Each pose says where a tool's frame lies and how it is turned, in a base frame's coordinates. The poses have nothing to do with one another.
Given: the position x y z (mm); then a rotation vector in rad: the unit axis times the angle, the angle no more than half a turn.
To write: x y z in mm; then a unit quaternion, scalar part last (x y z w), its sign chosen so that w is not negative. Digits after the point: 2 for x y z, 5 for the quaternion.
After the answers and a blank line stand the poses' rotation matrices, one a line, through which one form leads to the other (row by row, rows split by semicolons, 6 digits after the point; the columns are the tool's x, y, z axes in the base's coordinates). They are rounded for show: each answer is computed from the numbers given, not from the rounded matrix.
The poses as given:
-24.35 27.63 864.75 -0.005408 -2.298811 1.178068
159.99 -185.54 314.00 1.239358 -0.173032 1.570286
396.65 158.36 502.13 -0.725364 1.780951 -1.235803
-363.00 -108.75 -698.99 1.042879 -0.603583 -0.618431
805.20 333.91 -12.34 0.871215 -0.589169 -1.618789
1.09 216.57 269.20 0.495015 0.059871 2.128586
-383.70 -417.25 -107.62 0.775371 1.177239 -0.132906
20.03 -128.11 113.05 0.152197 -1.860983 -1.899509
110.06 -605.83 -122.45 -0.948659 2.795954 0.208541
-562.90 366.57 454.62 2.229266 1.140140 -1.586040
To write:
-24.35 27.63 864.75 -0.00201 -0.85547 0.43840 0.27563
159.99 -185.54 314.00 0.52070 -0.07270 0.65974 0.53697
396.65 158.36 502.13 -0.28872 0.70888 -0.49189 0.41493
-363.00 -108.75 -698.99 0.48249 -0.27925 -0.28612 0.77933
805.20 333.91 -12.34 0.37105 -0.25093 -0.68944 0.56923
1.09 216.57 269.20 0.20108 0.02432 0.86465 0.45973
-383.70 -417.25 -107.62 0.35610 0.54067 -0.06104 0.75970
20.03 -128.11 113.05 0.05552 -0.67882 -0.69287 0.23675
110.06 -605.83 -122.45 -0.31919 0.94073 0.07017 0.09074
-562.90 366.57 454.62 0.74916 0.38315 -0.53300 0.08870

-0.848047 -0.238231 -0.473353; 0.245117 0.615601 -0.748968; 0.469824 -0.751187 -0.463664
0.118924 -0.784219 0.608980; 0.632805 -0.412766 -0.655120; 0.765124 0.463275 0.447170
-0.488945 -0.001134 0.872314; -0.817541 0.349362 -0.457790; -0.304235 -0.936987 -0.171746
0.680314 0.176494 -0.711352; -0.715431 0.370683 -0.592244; 0.159158 0.911836 0.378450
-0.076588 0.598695 -0.797307; -0.971121 -0.226016 -0.076430; -0.225962 0.768428 0.598715
-0.496428 -0.785234 0.370089; 0.804796 -0.576111 -0.142828; 0.325366 0.226942 0.917951
0.407903 0.477811 0.778018; 0.292325 0.738929 -0.607067; -0.864963 0.475058 0.161735
-0.881738 0.252700 -0.398348; -0.403441 0.033691 0.914385; 0.244486 0.966958 0.072243
-0.779774 -0.613265 0.125929; -0.587798 0.786395 0.189938; -0.215512 0.074088 -0.973687
0.138214 0.668636 -0.730632; 0.479530 -0.690655 -0.541338; -0.866572 -0.275540 -0.416089

